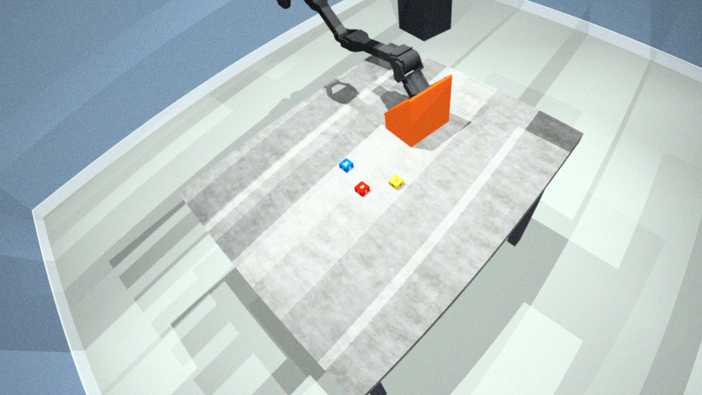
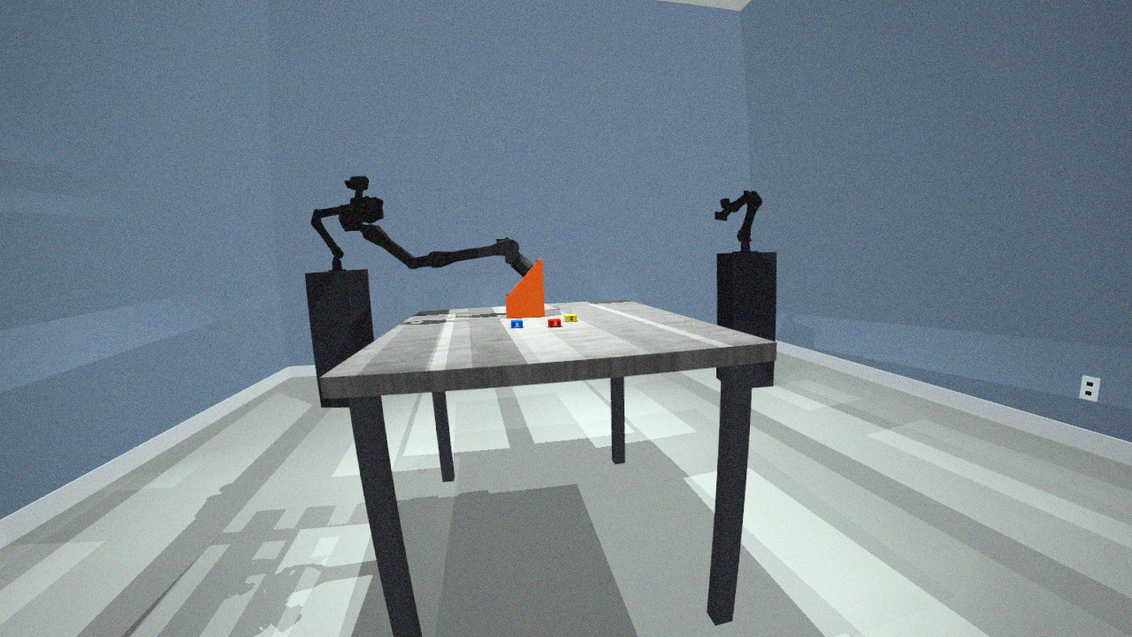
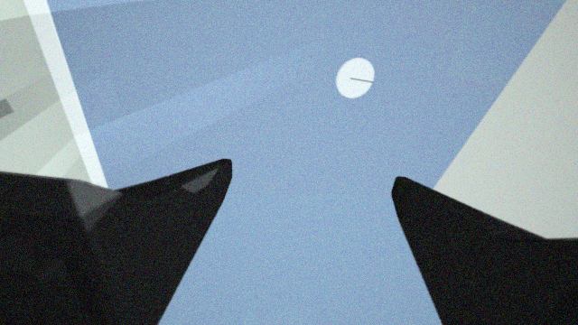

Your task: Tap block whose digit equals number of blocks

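My gripper tip is now 110 mm short of the red block, 650 mm to the right of it and 430 mm above it. From my gripper tip the other things lie so: yellow block: 10 mm ahead, 700 mm to the left, 430 mm below; then blue block: 90 mm ahead, 540 mm to the left, 430 mm below.
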